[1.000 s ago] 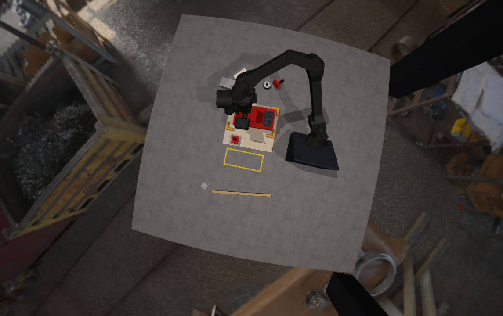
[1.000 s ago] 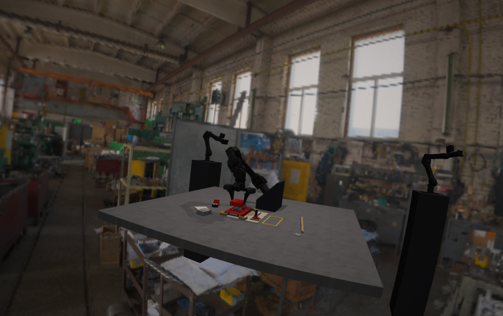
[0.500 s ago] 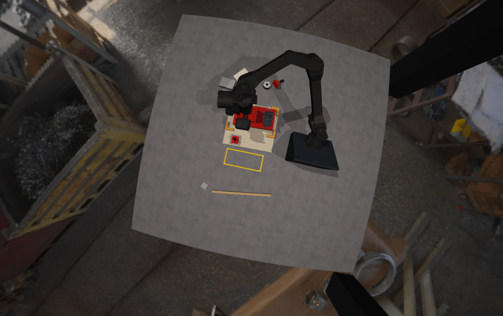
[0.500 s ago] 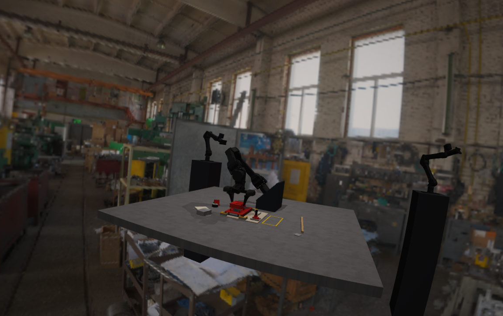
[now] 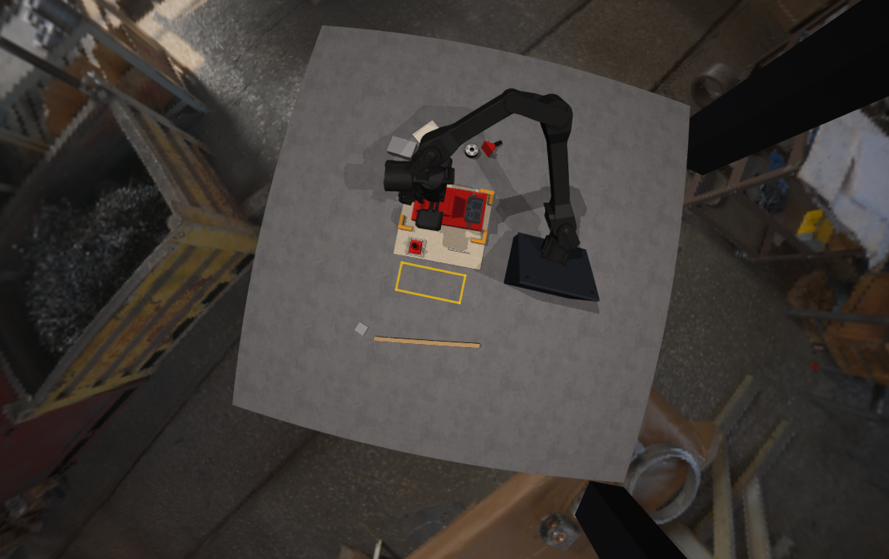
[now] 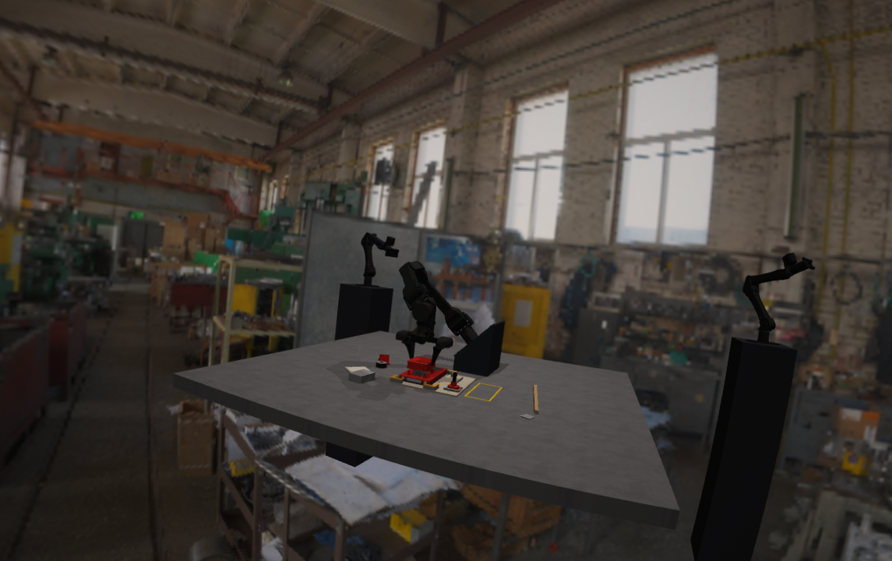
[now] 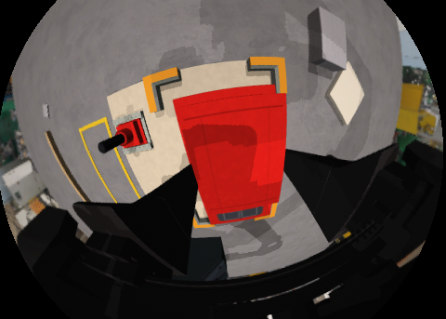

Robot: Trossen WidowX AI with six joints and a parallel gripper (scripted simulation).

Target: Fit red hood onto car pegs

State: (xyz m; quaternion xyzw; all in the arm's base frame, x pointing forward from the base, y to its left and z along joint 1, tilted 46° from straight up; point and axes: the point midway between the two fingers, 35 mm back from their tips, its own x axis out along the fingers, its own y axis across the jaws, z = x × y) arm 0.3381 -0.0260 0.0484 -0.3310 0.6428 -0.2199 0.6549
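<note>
Right now my gripper tip is 40 mm above the grey engine block. From my gripper tip the other things lie so: small wheel 190 mm to the right, 50 mm below, 50 mm behind; then red hood right at my gripper tip; then beige jig plate 50 mm below, 30 mm to the left, 30 mm behind.
</note>
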